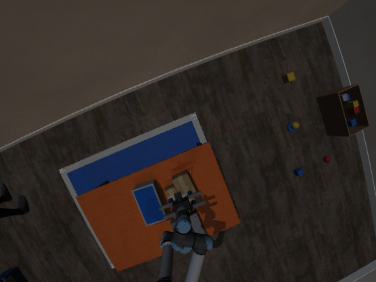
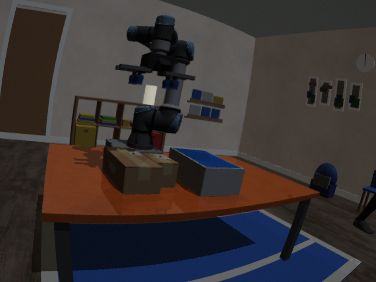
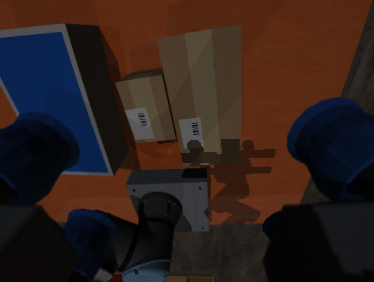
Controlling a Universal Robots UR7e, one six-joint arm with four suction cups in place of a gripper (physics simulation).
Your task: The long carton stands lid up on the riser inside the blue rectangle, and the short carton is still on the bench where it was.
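Places are measured from the arm's base along level axes (x ahead, y left, z up), in metres.
Pixels of known places: hand, its tool point: [image 2: 152, 86] [image 3: 183, 190]; arm's base, origin of its link: [image 2: 139, 146] [image 3: 160, 206].
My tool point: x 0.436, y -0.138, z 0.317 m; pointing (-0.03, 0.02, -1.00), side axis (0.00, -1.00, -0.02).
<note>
Ahead of a thing's pixels: the offset from my tool point to its top centre. Level surfaces: height alone.
The long carton @[dy -0.023, dx -0.067, dz -0.285 m] [image 1: 183, 182] [image 2: 131, 172] [image 3: 204, 85] lies lid up on the orange bench, its tape strip and barcode label upward. The short carton @[dy +0.107, dx -0.067, dz -0.285 m] [image 1: 170, 192] [image 2: 167, 171] [image 3: 146, 106] stands on the bench close beside it, between it and the riser. The grey riser @[dy +0.328, dx -0.062, dz -0.270 m] [image 2: 222, 181] [image 3: 95, 90] has the blue rectangle @[dy +0.328, dx -0.062, dz -0.270 m] [image 1: 148, 202] [image 2: 207, 157] [image 3: 45, 95] with a pale border on its top, and no carton stands on it. My gripper [image 1: 181, 202] [image 2: 152, 81] [image 3: 184, 185] is open, its suction cups holding nothing, high above the cartons.
The arm's grey base plate [image 3: 192, 210] is on the orange bench @[dz -0.390 m] [image 1: 115, 230] [image 2: 75, 200] near the cartons. A shelf unit [image 2: 75, 120] stands behind. Toys and an open box [image 1: 332, 117] are on the floor. Part of a person [image 2: 364, 225] shows at the right edge.
</note>
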